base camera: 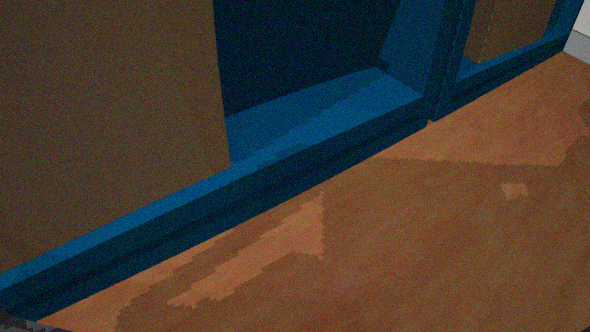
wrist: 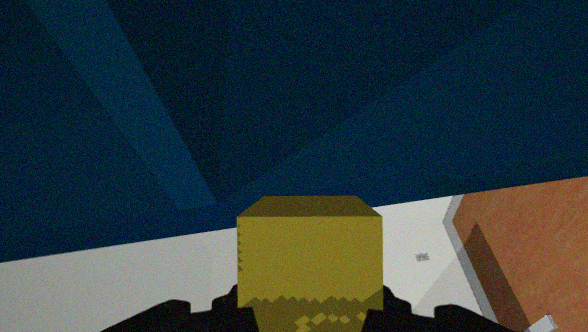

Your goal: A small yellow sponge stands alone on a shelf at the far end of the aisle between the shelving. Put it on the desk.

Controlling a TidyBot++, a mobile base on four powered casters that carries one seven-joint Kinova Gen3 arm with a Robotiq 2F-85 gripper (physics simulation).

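The yellow sponge is at the lower middle of the wrist view, between the two black fingers of my gripper. My gripper is shut on the sponge, with one finger at its left side and one at its right side. The lower part of the sponge is in shadow and runs out of the frame. The sponge and the gripper do not show in the base camera view. The desk does not show in either view.
Blue shelving runs along the left in the base view and fills the upper wrist view. Brown boxes stand on its bottom shelf. Orange-brown floor lies beside it. A white wall shows beyond the shelving.
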